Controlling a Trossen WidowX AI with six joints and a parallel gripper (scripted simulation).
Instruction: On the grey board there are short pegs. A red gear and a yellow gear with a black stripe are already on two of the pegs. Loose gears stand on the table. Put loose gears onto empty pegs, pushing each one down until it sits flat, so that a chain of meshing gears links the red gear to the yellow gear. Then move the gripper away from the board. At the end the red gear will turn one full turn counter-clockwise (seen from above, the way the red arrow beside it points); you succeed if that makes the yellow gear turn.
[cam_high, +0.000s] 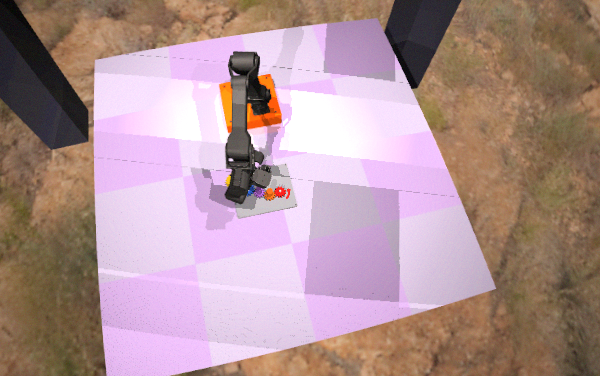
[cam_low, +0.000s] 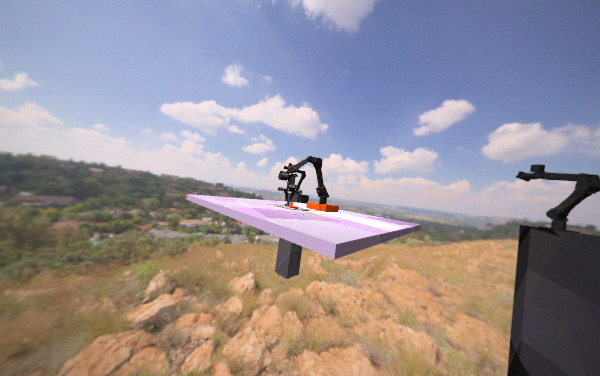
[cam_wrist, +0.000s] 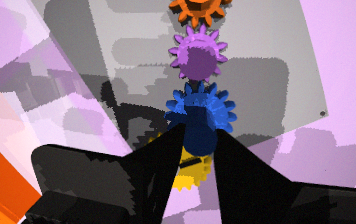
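Now: gripper tip 10 mm above the blue gear. The rest, counted from my gripper tip: orange gear 40 mm ahead, 70 mm to the left, 20 mm below; purple gear 20 mm ahead, 40 mm to the left, 20 mm below; yellow gear 40 mm behind, 40 mm to the right, 30 mm below.
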